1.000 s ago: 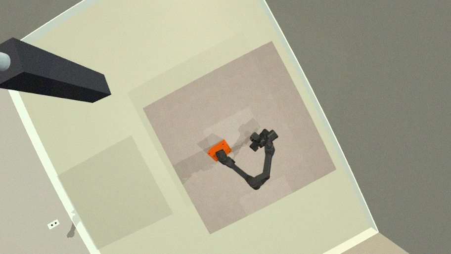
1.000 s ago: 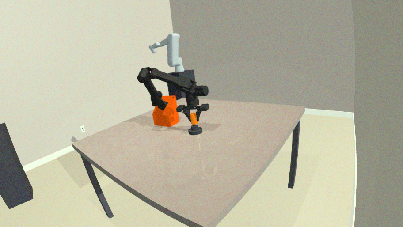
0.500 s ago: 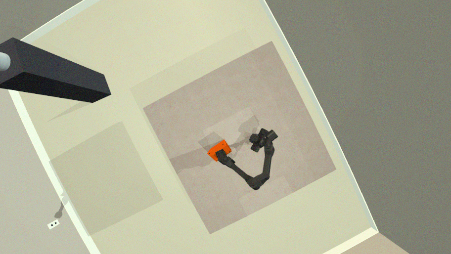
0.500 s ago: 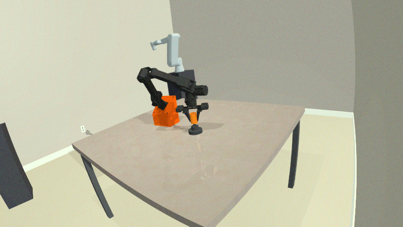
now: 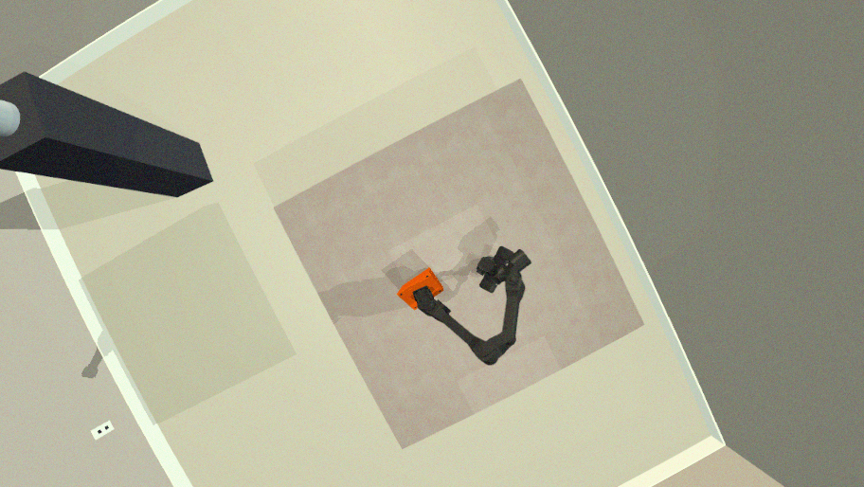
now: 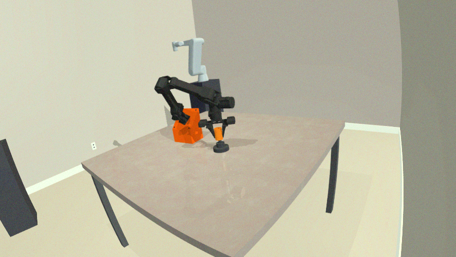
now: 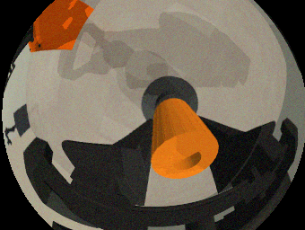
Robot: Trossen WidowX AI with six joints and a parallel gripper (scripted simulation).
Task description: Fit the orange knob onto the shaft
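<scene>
My gripper tip is now 2 cm below the orange knob. The rest, counted from my gripper tip: dark round pedestal 4 cm below.
</scene>
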